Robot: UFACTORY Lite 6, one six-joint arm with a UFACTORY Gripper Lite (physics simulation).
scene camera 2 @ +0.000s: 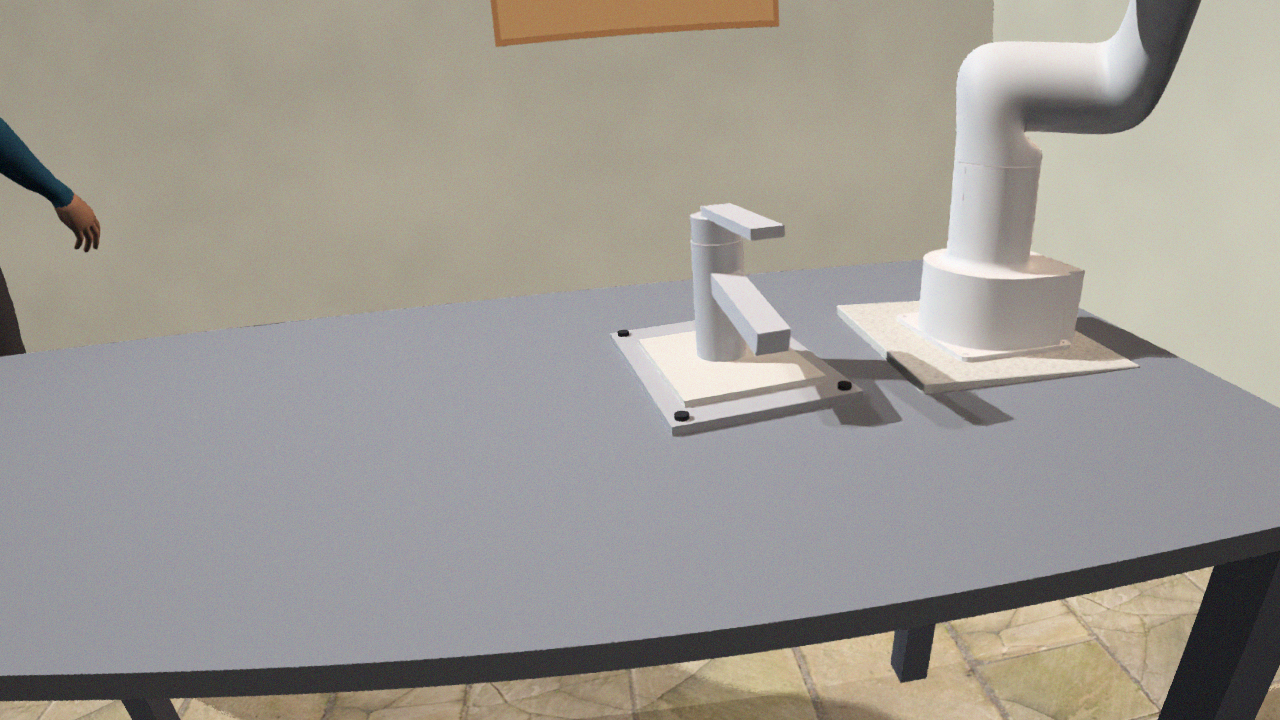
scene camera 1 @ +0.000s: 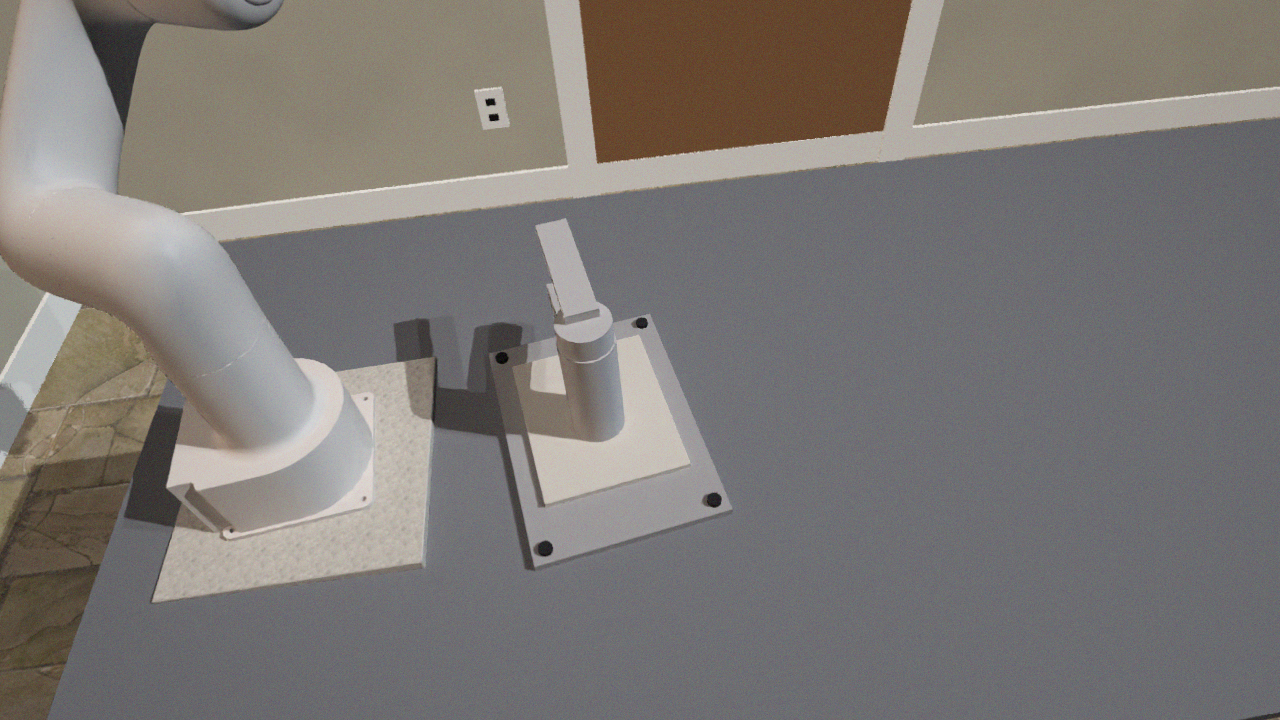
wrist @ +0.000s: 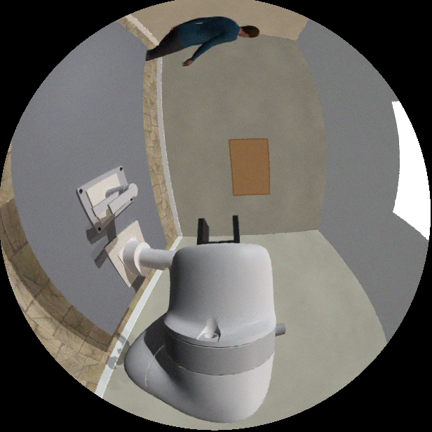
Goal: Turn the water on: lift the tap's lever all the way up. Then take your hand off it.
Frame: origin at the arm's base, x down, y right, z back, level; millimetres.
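Seen in the pictures: arm's base, origin of its link: (scene camera 2: 977, 333) (scene camera 1: 308, 462).
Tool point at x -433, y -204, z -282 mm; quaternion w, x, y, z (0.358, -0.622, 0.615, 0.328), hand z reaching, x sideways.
Observation:
Pixels of each thing's top centre, then the offset from my tool point to it. Level surfaces: height alone.
- grey tap's upright body, centre of its top: (scene camera 1: 586, 340) (scene camera 2: 716, 239) dz +15, dx +316, dy +232 mm
- grey base plate, centre of its top: (scene camera 1: 598, 421) (scene camera 2: 721, 354) dz +15, dx +428, dy +232 mm
- spout, centre of its top: (scene camera 2: 746, 284) (scene camera 1: 570, 303) dz +19, dx +341, dy +162 mm
- table, height of its surface: dx +440 mm
The grey tap's upright body (scene camera 1: 595, 398) (scene camera 2: 713, 308) (wrist: 131, 190) stands on a cream and grey base plate (scene camera 1: 626, 532) (scene camera 2: 660, 390). Its flat lever (scene camera 1: 566, 268) (scene camera 2: 742, 221) (wrist: 121, 204) sits on top and points the same way as the spout (scene camera 2: 750, 311) below it. The lever looks close to level; its exact angle is hard to tell. In scene camera 1 the lever mostly hides the spout. My gripper (wrist: 219, 230) shows two dark fingers standing apart with nothing between them. It is open, up in the air and well away from the lever. It is outside both scene views.
My arm's base (scene camera 1: 277, 465) (scene camera 2: 998, 304) stands on a speckled slab (scene camera 1: 358, 546) (scene camera 2: 1065, 367) beside the tap plate. Black screw heads stick up at the tap plate's corners. A person in blue (wrist: 207, 32) stands beyond the table (scene camera 2: 402, 501). An orange board (wrist: 250, 167) hangs on the wall.

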